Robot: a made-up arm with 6 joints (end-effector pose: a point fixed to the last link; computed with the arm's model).
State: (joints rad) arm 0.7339 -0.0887 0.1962 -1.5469 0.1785 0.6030
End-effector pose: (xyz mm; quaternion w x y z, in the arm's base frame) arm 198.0 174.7 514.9 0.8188 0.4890 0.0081 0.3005
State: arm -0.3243 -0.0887 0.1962 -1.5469 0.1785 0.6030
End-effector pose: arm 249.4 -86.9 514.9 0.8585 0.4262 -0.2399 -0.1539
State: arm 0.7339 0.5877 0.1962 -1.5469 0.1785 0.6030
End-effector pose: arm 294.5 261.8 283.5 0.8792 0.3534 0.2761 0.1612
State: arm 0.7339 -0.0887 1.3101 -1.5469 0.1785 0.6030
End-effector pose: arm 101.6 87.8 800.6 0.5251 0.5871 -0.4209 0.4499
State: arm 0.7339 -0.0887 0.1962 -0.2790 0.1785 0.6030
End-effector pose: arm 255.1 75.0 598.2 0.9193 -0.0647 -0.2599 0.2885
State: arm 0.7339 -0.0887 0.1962 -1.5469 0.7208 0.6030
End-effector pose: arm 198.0 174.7 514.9 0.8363 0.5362 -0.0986 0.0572
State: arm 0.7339 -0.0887 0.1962 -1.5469 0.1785 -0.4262
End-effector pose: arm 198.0 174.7 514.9 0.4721 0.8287 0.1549 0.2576
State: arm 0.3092 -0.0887 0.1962 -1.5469 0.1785 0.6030
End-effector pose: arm 252.4 77.6 514.9 0.8638 0.4797 -0.0952 0.1211
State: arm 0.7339 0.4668 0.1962 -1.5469 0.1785 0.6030
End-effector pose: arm 286.2 254.3 330.5 0.8756 0.3811 0.2297 0.1879
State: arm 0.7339 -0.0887 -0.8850 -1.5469 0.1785 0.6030
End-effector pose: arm 57.0 47.5 275.7 0.8676 0.2519 0.4234 0.0680
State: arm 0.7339 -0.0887 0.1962 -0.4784 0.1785 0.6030
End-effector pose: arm 253.8 85.7 576.9 0.9278 0.0266 -0.2220 0.2985
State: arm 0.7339 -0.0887 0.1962 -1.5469 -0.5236 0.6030
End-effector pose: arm 198.0 174.7 514.9 0.7080 0.3757 0.1441 0.5803
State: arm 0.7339 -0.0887 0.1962 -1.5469 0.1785 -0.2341
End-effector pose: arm 198.0 174.7 514.9 0.5494 0.7796 0.1295 0.2713
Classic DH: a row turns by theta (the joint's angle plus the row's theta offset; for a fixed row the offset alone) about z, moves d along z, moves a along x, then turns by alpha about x. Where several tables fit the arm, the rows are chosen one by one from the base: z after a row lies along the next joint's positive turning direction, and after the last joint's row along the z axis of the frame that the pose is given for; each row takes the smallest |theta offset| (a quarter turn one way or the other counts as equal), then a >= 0, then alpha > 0; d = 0 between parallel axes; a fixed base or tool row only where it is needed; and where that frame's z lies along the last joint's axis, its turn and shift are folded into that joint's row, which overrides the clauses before.
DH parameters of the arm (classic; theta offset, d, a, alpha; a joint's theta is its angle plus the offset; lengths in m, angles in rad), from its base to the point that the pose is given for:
joint 1: 0 0.2145 0 -1.5708
joint 2: -1.5708 0 0.3404 3.1416
joint 3: 0 0 0 -1.5708
joint 4: 0 -0.2715 0 1.5708
joint 5: 0 0.1198 0 -1.5708
joint 6: 1.5708 0 0 1.5708
tool (fixed): -1.5708 0 0 0

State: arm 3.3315 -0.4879 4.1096 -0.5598 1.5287 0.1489
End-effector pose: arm 230.2 147.6 252.8 0.1780 -0.0875 -0.0900 0.9760
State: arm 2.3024 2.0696 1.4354 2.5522 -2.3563 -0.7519
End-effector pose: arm -446.3 348.0 -55.6 0.8153 -0.2357 -0.5212 -0.0907
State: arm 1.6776 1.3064 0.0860 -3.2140 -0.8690 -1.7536
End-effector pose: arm -164.6 414.7 51.4 0.4481 -0.5261 -0.3546 0.6299
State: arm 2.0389 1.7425 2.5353 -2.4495 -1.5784 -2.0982
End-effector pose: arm -344.2 476.4 296.1 0.3529 0.4644 -0.8113 -0.0406
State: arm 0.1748 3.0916 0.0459 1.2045 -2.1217 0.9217
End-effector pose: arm -231.4 -84.4 -262.8 0.8851 0.1671 -0.2649 -0.3442
